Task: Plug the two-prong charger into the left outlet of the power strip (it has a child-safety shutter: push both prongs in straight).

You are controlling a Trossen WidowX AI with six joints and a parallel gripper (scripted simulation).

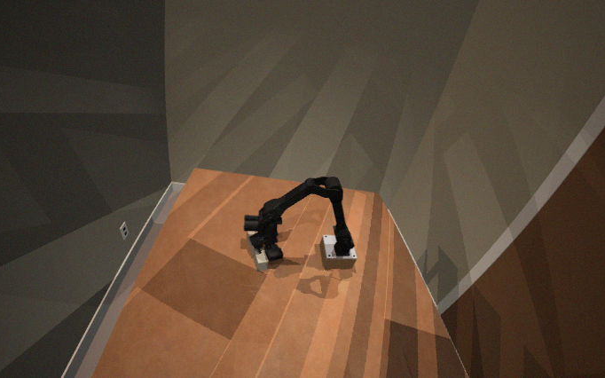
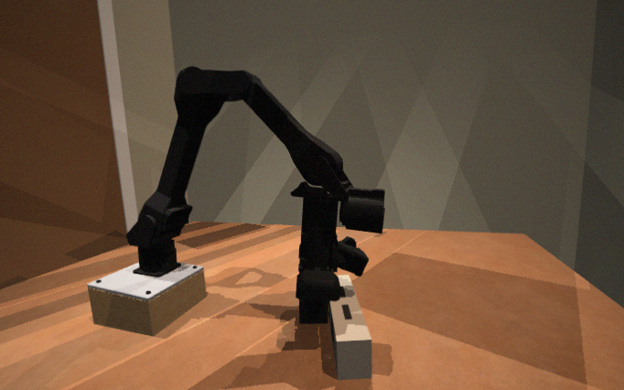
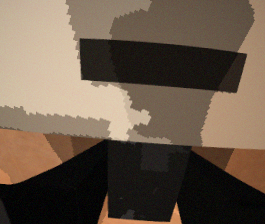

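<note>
Now: the black two-prong charger 20 mm ahead of my gripper tip and 10 mm above it.
</note>
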